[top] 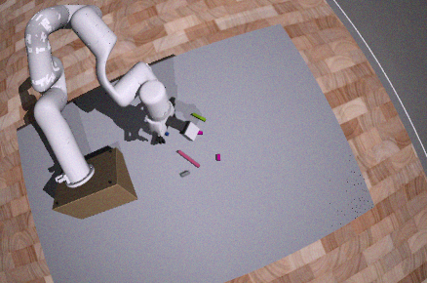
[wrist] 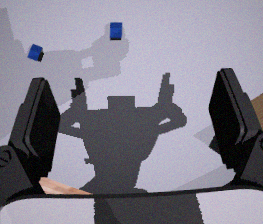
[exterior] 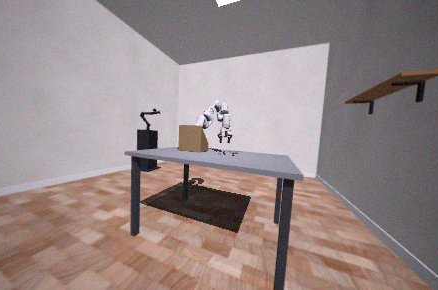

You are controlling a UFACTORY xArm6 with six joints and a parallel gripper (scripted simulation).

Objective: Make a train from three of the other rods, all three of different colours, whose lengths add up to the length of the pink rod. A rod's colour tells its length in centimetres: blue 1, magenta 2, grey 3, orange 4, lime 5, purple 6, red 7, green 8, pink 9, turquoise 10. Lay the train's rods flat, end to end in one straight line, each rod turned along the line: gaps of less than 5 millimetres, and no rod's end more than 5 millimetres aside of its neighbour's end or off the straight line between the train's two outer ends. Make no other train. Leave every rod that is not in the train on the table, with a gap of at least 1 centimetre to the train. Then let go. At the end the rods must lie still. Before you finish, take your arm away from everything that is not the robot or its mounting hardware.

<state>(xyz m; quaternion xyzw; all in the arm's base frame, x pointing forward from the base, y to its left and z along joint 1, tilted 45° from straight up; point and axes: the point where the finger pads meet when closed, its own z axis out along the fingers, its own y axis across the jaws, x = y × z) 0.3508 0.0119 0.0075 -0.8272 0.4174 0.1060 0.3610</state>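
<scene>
The grey rod lies 14 cm to the right of my hand, 11 cm below it and 1 cm behind it. Round my hand: lime rod 13 cm ahead, 11 cm below, 2 cm to the left; pink rod 11 cm below, 10 cm to the right, 2 cm ahead.
</scene>
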